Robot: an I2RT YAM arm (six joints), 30 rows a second.
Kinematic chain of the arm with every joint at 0, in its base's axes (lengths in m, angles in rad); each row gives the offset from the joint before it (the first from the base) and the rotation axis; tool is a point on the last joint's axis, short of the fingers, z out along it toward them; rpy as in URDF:
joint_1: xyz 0 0 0.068 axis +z
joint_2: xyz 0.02 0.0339 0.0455 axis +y
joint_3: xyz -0.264 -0.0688 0 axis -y
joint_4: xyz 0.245 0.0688 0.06 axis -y
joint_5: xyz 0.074 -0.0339 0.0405 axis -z
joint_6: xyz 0.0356 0 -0.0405 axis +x
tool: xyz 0 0 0 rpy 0 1.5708 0
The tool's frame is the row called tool.
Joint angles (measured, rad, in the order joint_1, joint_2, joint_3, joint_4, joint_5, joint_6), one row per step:
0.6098, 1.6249, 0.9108, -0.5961, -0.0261, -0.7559
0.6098, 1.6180, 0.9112, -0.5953, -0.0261, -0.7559
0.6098, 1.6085, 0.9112, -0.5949, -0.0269, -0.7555
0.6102, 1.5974, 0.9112, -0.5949, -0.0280, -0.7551
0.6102, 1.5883, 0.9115, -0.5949, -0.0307, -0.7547
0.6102, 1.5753, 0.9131, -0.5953, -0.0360, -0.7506
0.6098, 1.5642, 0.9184, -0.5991, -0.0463, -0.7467
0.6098, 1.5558, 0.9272, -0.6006, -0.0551, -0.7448
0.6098, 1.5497, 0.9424, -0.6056, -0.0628, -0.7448
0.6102, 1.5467, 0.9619, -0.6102, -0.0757, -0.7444
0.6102, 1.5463, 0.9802, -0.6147, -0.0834, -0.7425
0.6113, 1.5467, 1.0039, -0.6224, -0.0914, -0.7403
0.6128, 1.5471, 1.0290, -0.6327, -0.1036, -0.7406
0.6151, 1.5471, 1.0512, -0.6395, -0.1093, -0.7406
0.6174, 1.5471, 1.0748, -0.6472, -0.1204, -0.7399
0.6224, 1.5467, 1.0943, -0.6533, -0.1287, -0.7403
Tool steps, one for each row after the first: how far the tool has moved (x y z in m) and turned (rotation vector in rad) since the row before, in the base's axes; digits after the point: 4 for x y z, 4 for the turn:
-0.0001, -0.0001, 0.0020, 0.0046, -0.0066, 0.0000
-0.0003, -0.0002, 0.0025, 0.0064, -0.0076, -0.0002
-0.0005, -0.0002, 0.0030, 0.0073, -0.0084, 0.0003
-0.0004, -0.0002, 0.0025, 0.0076, -0.0061, 0.0004
-0.0004, -0.0001, 0.0039, 0.0132, -0.0079, -0.0023
-0.0001, 0.0002, 0.0042, 0.0161, -0.0039, -0.0009
0.0007, 0.0009, 0.0046, 0.0163, -0.0077, 0.0011
0.0015, 0.0014, 0.0056, 0.0153, -0.0092, 0.0026
0.0021, 0.0022, 0.0060, 0.0202, -0.0077, 0.0047
0.0022, 0.0019, 0.0051, 0.0145, -0.0070, 0.0011
0.0025, 0.0025, 0.0063, 0.0156, -0.0079, 0.0022
0.0022, 0.0026, 0.0066, 0.0173, -0.0055, 0.0067
0.0019, 0.0025, 0.0061, 0.0131, -0.0096, 0.0047
0.0018, 0.0026, 0.0066, 0.0176, -0.0069, 0.0064
0.0008, 0.0028, 0.0056, 0.0140, -0.0071, 0.0090

